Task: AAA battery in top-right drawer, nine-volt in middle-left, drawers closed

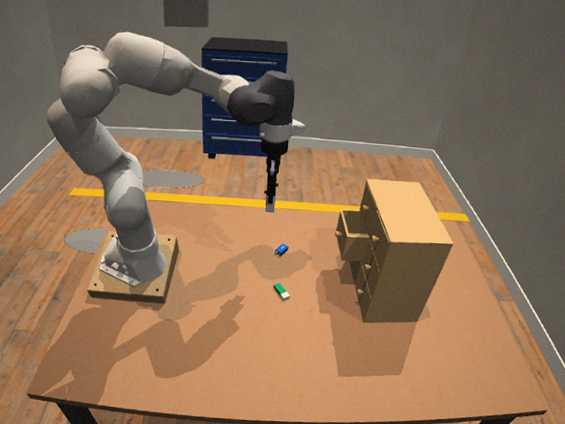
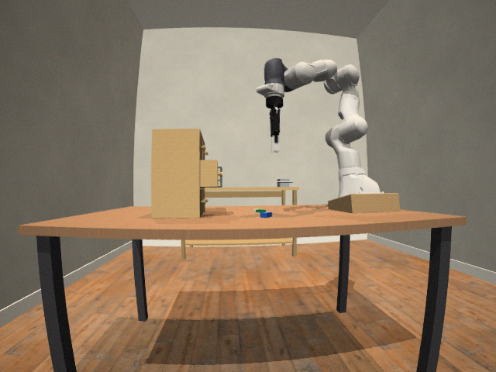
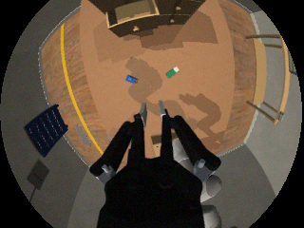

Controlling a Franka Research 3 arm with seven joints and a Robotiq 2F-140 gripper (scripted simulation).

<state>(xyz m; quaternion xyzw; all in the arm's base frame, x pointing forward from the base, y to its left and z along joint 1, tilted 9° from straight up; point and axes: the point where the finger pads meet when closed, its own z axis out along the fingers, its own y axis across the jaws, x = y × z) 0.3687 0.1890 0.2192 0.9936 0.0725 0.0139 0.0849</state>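
The blue nine-volt battery lies 290 mm below my hand, 100 mm to the left of it and 30 mm ahead of it. The rest, counted from my hand: thin black AAA battery (390 mm ahead, 60 mm below, 50 mm to the right); green-and-white AAA battery (290 mm below, 100 mm to the right, 80 mm ahead).
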